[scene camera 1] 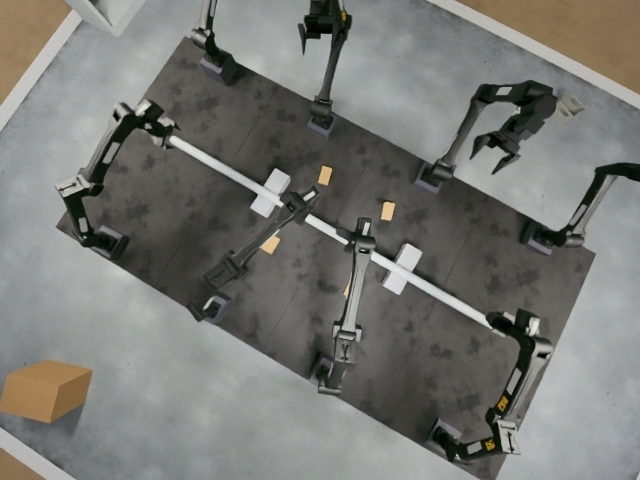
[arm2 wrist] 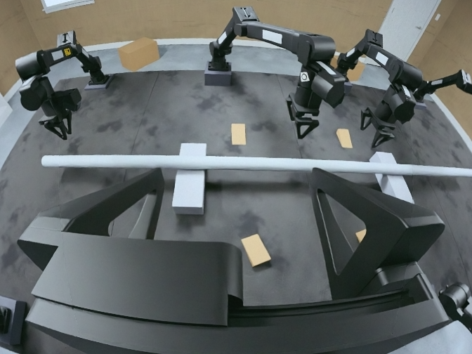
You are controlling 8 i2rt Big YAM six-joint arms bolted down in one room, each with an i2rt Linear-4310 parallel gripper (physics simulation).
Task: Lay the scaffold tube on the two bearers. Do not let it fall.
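Observation:
The long white scaffold tube (arm2 wrist: 260, 163) (scene camera 1: 439, 293) lies across both pale bearers (arm2 wrist: 189, 192) (arm2 wrist: 397, 186) (scene camera 1: 277, 180) (scene camera 1: 395, 282); it looks level, with both ends overhanging. Arm2's gripper (arm2 wrist: 237, 171) is open and empty, its fingertips apart from the tube. In the wrist view, three facing grippers (arm2 wrist: 67, 135) (arm2 wrist: 296, 129) (arm2 wrist: 369, 137) have their fingers apart, with no tube between them. In the scene view, arms stand over the tube near both ends and at two places along its middle; their fingers are partly hidden. An open gripper (scene camera 1: 482, 164) hangs at the upper right.
Small orange blocks (arm2 wrist: 238, 134) (arm2 wrist: 256, 250) (arm2 wrist: 344, 138) (scene camera 1: 324, 175) (scene camera 1: 387, 210) (scene camera 1: 270, 244) lie on the dark mat near the tube. A large cardboard box (arm2 wrist: 139, 54) (scene camera 1: 46, 391) is beyond the mat. More arms stand along the mat's upper edge in the scene view.

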